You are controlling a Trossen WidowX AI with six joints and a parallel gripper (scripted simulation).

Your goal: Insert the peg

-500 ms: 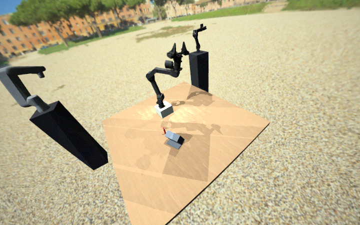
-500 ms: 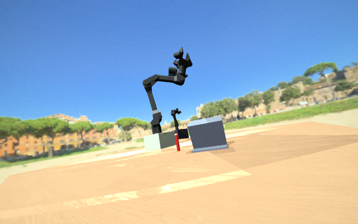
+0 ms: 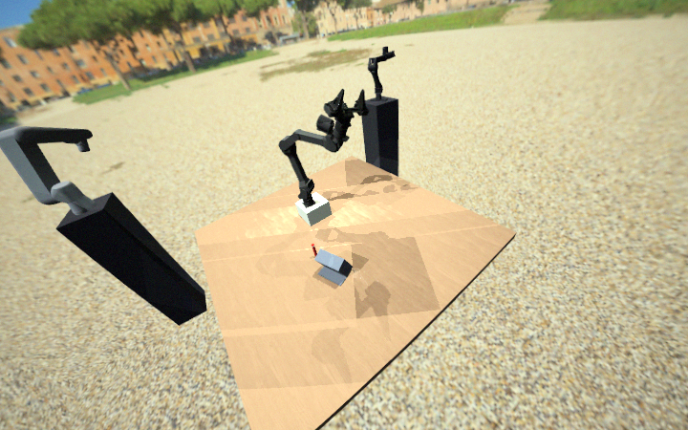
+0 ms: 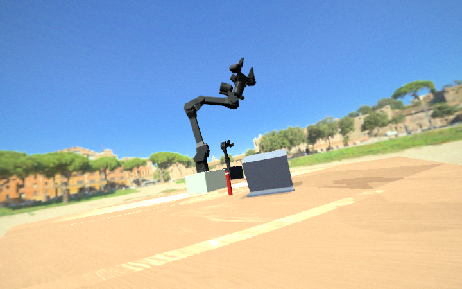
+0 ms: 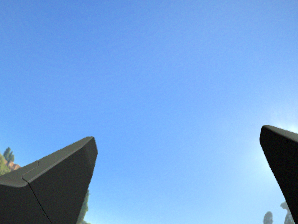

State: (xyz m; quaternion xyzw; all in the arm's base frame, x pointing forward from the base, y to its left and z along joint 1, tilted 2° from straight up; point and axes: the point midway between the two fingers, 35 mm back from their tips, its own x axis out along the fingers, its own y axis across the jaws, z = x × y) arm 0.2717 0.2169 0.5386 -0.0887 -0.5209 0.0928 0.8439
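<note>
My gripper tip is now 62 cm above the red peg, 34 cm to the left of it and 3 cm short of it. Round my gripper tip: sloped panel 62 cm below, 30 cm to the right, 17 cm ahead.
</note>
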